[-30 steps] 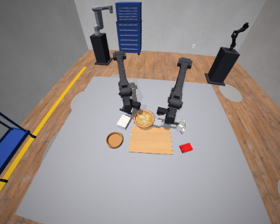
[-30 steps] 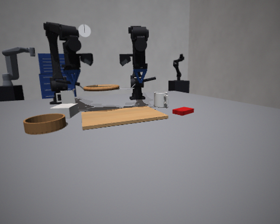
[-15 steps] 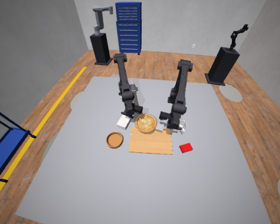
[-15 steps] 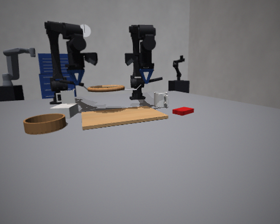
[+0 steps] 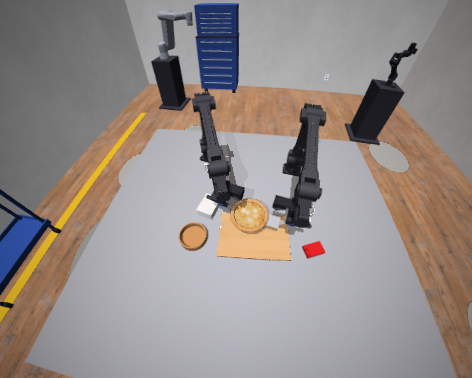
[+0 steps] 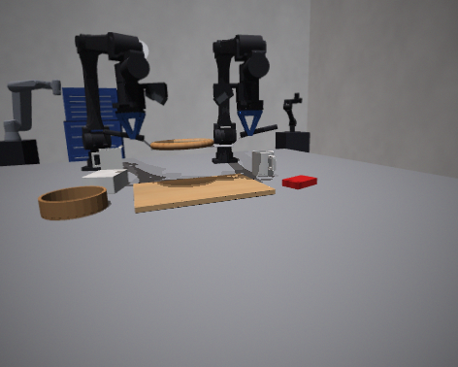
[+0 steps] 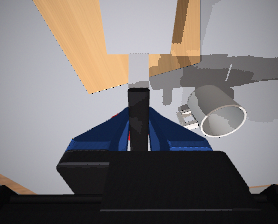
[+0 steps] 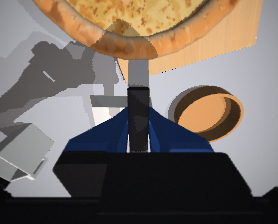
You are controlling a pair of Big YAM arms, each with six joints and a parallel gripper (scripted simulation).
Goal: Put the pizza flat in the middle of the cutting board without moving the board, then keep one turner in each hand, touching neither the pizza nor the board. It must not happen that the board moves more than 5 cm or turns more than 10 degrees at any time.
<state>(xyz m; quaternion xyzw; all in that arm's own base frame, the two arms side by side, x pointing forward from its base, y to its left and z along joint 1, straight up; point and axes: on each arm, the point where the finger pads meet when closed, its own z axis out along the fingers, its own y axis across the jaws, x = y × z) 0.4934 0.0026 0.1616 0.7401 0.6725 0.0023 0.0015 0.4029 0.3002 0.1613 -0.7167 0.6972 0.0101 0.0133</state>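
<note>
The pizza is 20 mm ahead of my right hand, 140 mm to the left of it and 30 mm below it. From my right hand the other things lie so: wooden cutting board (70 mm ahead, 180 mm to the left, 150 mm below); wooden bowl (140 mm ahead, 130 mm to the right, 150 mm below).
</note>
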